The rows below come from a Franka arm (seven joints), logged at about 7 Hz.
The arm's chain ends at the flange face. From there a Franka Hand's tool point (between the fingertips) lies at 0.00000 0.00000 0.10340 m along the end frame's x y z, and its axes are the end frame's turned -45 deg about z.
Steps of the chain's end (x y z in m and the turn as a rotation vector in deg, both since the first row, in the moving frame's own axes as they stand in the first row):
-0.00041 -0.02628 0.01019 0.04 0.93 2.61
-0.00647 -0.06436 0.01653 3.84 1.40 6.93
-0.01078 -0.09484 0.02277 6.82 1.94 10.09
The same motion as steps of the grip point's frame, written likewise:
0.01950 -0.01771 0.01018 -0.63 0.69 2.61
0.04779 -0.05278 0.01627 1.73 3.71 6.93
0.07108 -0.07988 0.02198 3.45 6.19 10.09

